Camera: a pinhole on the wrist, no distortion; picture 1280 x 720 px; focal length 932.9 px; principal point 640.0 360.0 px. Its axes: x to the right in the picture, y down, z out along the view. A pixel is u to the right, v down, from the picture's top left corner.
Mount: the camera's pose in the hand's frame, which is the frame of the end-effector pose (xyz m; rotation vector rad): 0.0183 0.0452 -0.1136 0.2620 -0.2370 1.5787
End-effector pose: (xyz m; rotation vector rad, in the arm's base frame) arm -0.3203 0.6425 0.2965 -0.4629 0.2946 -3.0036
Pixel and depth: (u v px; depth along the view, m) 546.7 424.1 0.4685
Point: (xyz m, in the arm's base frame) -0.2277 0.7298 0.6218
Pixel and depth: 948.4 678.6 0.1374
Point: -0.2825 0.5966 0.3094
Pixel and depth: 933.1 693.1 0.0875
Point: -0.3132 0.6053 0.2642
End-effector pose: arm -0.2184 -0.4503 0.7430 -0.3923 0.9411 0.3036
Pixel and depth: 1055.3 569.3 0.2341
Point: -0.1632 -0.3265 0.8307
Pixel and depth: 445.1 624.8 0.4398
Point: 0.0034 -0.4946 1.0039
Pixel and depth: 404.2 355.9 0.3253
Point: -0.0250 -0.4904 0.8356
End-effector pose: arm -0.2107 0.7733 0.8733 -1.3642 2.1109 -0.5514
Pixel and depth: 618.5 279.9 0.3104
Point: -0.0714 0.6967 0.7610
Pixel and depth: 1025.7 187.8 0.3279
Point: -0.1319 0.7176 0.6279
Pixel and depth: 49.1 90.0 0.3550
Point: 0.0352 0.5364 0.8956
